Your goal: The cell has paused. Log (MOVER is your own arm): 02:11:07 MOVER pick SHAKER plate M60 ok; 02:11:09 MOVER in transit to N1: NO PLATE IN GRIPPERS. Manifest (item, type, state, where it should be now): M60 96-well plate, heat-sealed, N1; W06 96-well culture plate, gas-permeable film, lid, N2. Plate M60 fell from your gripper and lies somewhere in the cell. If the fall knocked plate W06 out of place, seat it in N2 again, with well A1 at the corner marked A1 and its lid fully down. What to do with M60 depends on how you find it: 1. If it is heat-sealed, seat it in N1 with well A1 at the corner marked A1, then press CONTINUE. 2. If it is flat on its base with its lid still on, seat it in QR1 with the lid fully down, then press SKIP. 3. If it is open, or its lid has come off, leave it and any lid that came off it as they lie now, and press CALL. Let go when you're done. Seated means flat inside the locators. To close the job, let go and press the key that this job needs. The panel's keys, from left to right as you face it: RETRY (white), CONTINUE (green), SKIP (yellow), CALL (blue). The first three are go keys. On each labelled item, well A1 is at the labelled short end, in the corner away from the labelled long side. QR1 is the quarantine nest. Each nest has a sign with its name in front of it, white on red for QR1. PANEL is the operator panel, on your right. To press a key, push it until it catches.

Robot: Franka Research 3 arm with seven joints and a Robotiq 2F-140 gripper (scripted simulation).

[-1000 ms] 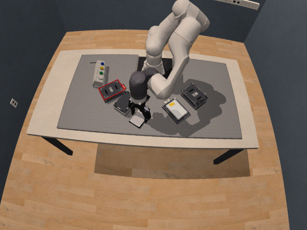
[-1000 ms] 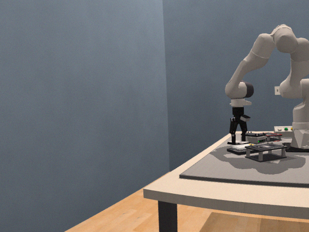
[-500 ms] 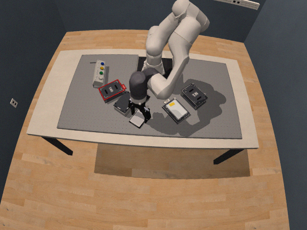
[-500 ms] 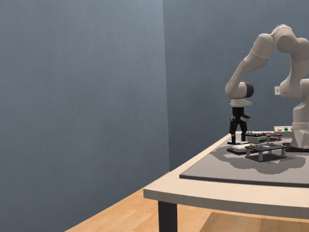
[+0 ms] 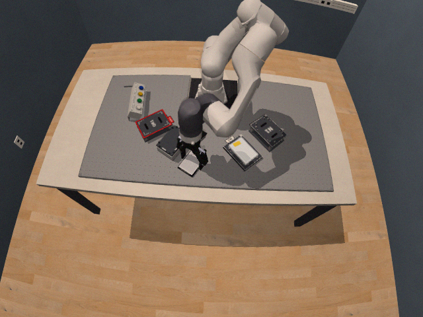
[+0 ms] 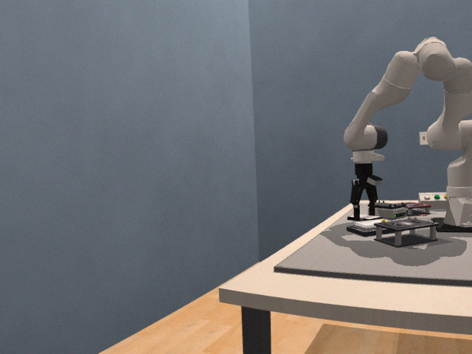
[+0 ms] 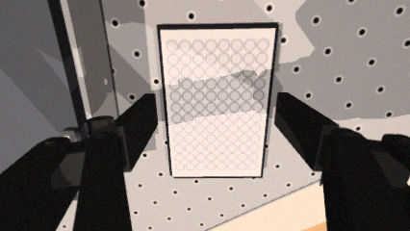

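The plate M60 is 2 cm below my hand. From my hand the other things lie so: plate W06: 24 cm to the left, 7 cm behind; shaker block: 11 cm to the right, 6 cm behind, 3 cm above; A1 mark: 37 cm to the left, 28 cm behind, 3 cm above.
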